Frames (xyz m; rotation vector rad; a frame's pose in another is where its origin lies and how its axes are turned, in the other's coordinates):
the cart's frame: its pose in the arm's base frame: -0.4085 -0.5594 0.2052 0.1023 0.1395 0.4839
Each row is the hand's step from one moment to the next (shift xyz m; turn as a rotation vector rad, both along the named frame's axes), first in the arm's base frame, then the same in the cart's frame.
Working: the arm's base frame: its pose in the cart's frame: 0.6431 0.2794 -0.1741 -0.1023 -0.1395 -0.4839

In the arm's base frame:
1: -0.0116 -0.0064 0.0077 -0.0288 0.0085 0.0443
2: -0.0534 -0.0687 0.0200 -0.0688 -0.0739 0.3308
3: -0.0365 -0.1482 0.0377 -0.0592 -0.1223 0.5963
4: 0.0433 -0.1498 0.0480 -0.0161 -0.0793 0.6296
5: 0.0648 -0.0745 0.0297 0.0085 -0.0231 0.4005
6: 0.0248 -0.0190 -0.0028 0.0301 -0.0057 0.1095
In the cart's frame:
1: -0.0140 0.0007 0.0062 -0.0261 0.0264 0.0386
2: -0.0812 -0.0335 0.0157 -0.1311 0.0096 0.3199
3: -0.1057 -0.1089 0.0410 -0.1745 -0.0026 0.5862
4: -0.0377 -0.1453 0.0638 -0.1201 0.0199 0.6230
5: 0.0185 -0.0912 0.0443 -0.0472 0.0282 0.3975
6: 0.0131 -0.0284 0.0024 0.0117 -0.0044 0.1130

